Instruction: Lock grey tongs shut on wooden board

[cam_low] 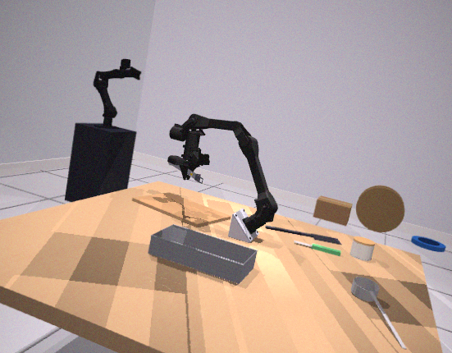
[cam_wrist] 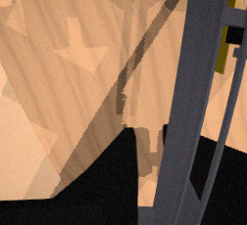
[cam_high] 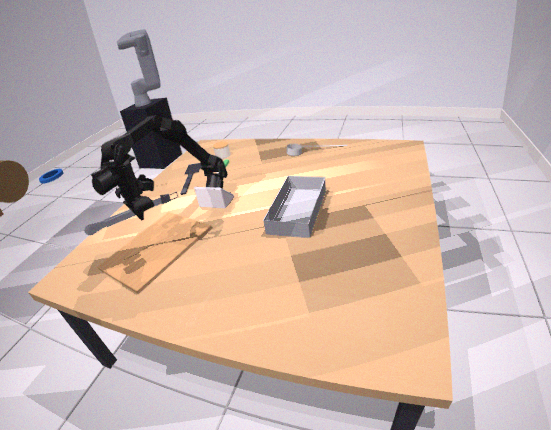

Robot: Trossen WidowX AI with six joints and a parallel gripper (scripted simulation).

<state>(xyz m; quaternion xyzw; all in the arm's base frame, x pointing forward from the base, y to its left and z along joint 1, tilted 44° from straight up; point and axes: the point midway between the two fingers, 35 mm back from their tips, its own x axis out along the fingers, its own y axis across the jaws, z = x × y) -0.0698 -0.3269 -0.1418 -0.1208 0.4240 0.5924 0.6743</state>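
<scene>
Right now my gripper tip is 12 cm above the wooden board. Round my gripper tip: black spatula: 17 cm behind, 53 cm to the left, 13 cm below; green-handled tool: 3 cm behind, 58 cm to the left, 12 cm below; roasting tin: 44 cm ahead, 31 cm to the left, 10 cm below.
</scene>
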